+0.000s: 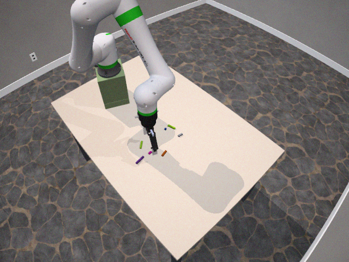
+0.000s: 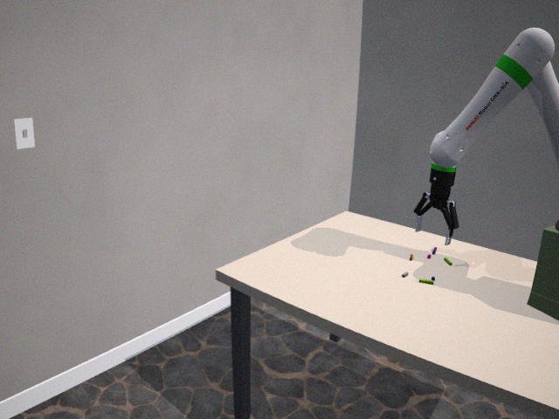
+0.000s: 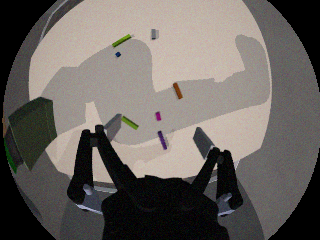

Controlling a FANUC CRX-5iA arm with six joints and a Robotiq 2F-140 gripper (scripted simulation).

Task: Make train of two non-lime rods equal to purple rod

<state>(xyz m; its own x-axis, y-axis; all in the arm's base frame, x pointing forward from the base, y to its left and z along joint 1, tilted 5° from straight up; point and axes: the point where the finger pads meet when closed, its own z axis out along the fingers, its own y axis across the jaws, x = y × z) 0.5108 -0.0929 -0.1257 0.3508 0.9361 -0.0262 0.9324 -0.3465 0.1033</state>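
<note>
My gripper is now 9 cm above the magenta rod and 1 cm to the left of it. From my hand the other things lie so: orange rod: 9 cm below, 6 cm ahead, 5 cm to the left; purple rod: 9 cm below, 8 cm to the right; blue rod: 17 cm to the left, 9 cm below, 7 cm behind.
</note>
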